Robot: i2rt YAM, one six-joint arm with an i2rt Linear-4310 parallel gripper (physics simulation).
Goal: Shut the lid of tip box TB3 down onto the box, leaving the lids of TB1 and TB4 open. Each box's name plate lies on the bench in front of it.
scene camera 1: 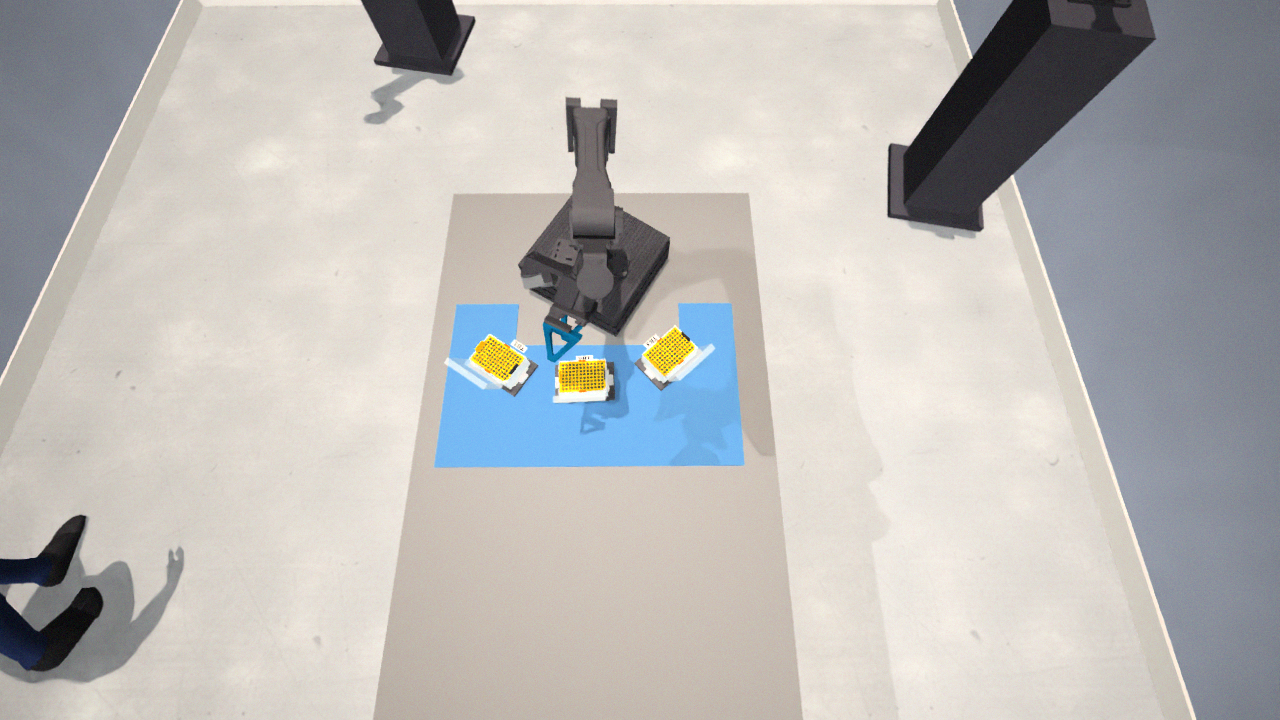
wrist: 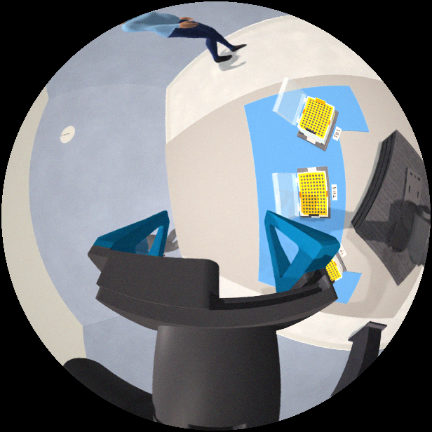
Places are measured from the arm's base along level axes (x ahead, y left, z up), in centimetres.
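Pixels of known places: gripper, between the fingertips: (scene camera 1: 558, 350).
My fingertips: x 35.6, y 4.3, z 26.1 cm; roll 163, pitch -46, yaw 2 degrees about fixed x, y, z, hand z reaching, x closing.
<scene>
Ahead of a thing's pixels: the offset from my fingertips to its top centre. "spot": to the spot under its first point. Level surfaces: height alone.
TB3 {dz -29.8, dx -15.9, dy +20.4 cm} (scene camera 1: 671, 351) (wrist: 334, 270) is the right box in the scene view, with yellow tips and its clear lid {spot: dz -23.0, dx -11.6, dy +27.7 cm} (scene camera 1: 699, 360) open, leaning outward. In the wrist view a blue finger partly hides TB3, and its name plate {spot: dz -37.1, dx -19.9, dy +15.0 cm} (scene camera 1: 651, 341) (wrist: 342, 252) is only partly readable. TB1 {dz -29.8, dx -5.6, dy -22.7 cm} (scene camera 1: 498, 359) (wrist: 317, 117) is at the left, its lid {spot: dz -28.6, dx -0.1, dy -27.4 cm} (scene camera 1: 469, 371) (wrist: 289, 102) open. TB4 {dz -29.8, dx -5.1, dy -0.2 cm} (scene camera 1: 582, 376) (wrist: 314, 194) is in the middle, its lid (scene camera 1: 580, 399) (wrist: 284, 192) open. My gripper (scene camera 1: 556, 354) (wrist: 216, 215) is open and empty, above the bench between TB1 and TB4 in the scene view.
A blue mat {dz -37.3 cm} (scene camera 1: 501, 438) (wrist: 272, 150) lies under the boxes on the beige bench {dz -37.6 cm} (scene camera 1: 590, 573) (wrist: 210, 175). The dark robot base (scene camera 1: 644, 246) (wrist: 390, 220) stands behind them. Dark pillars (scene camera 1: 993, 116) (scene camera 1: 416, 31) stand farther off. A person (scene camera 1: 58, 573) (wrist: 200, 32) stands beyond the bench.
</scene>
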